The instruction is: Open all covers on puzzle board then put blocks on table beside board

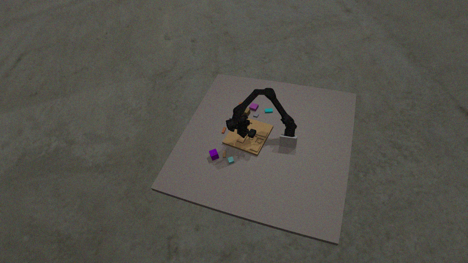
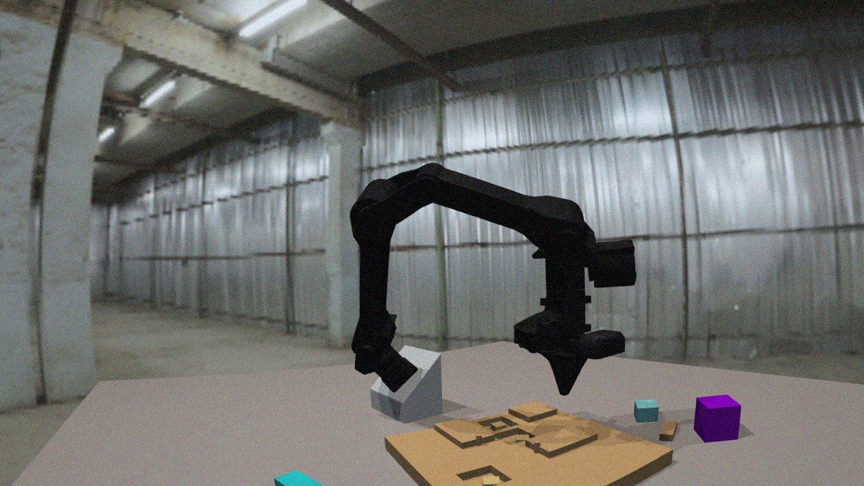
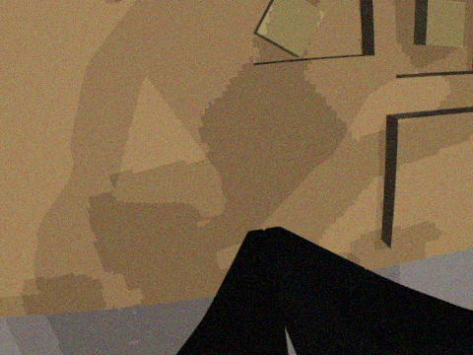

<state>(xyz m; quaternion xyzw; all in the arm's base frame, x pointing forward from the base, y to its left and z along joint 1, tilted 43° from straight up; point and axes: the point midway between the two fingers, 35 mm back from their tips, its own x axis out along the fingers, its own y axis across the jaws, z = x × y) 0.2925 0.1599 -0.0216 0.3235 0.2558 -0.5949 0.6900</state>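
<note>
The orange piece is 100 mm ahead of my gripper tip, 140 mm to the left of it and 80 mm below it. From my gripper tip the other things lie so: brown block (120 mm ahead, 290 mm to the right, 60 mm below); then purple cube (170 mm ahead, 180 mm to the left, 60 mm below); then light blue block (30 mm ahead, 180 mm to the left, 70 mm below).
</note>
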